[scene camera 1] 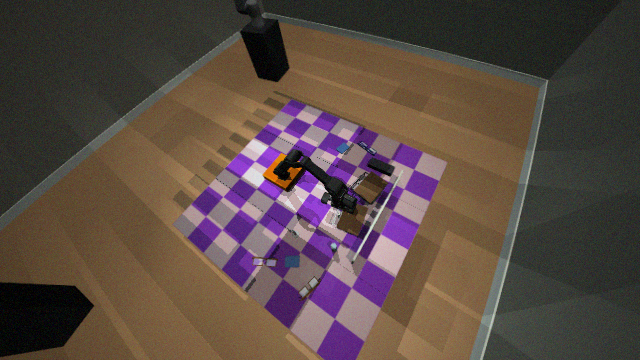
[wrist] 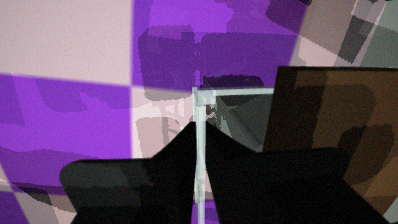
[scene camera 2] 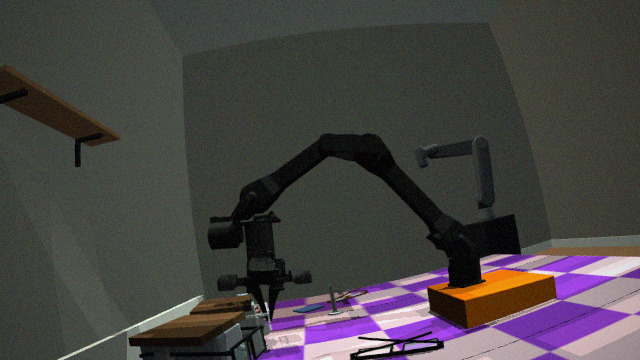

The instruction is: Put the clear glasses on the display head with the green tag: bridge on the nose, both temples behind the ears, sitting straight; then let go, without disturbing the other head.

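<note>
My gripper (scene camera 2: pixel 269 320), (wrist: pixel 198 127) is visible to me.
</note>
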